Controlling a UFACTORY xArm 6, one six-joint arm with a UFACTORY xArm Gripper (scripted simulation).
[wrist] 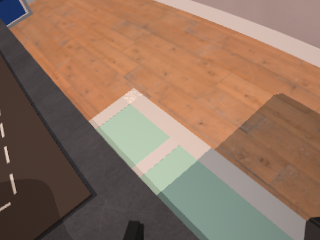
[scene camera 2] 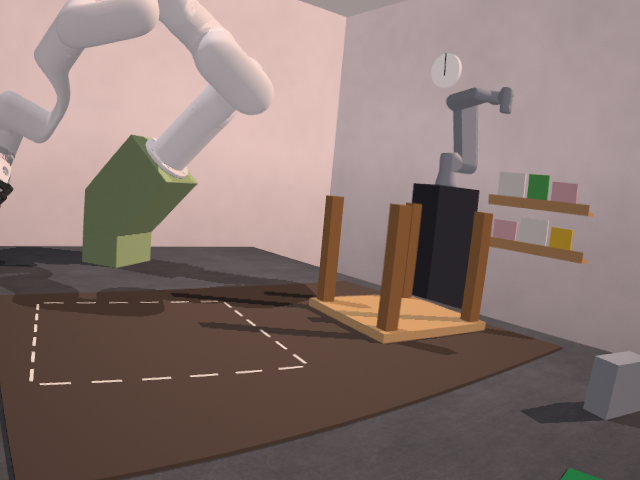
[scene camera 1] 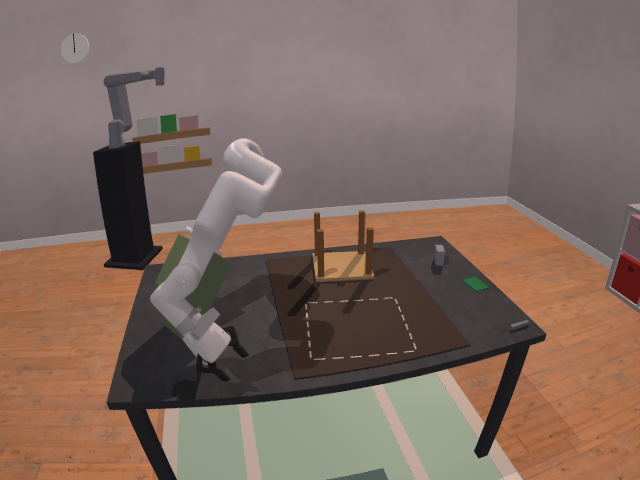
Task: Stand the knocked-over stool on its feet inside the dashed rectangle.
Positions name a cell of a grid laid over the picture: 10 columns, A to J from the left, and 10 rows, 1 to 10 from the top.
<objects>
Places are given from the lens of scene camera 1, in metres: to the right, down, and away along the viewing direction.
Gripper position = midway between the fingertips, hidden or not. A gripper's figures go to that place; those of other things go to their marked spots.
my gripper (scene camera 1: D8): -0.22, 0.34, 1.06
brown mat (scene camera 1: F7): 0.10, 0.29, 1.40
</objects>
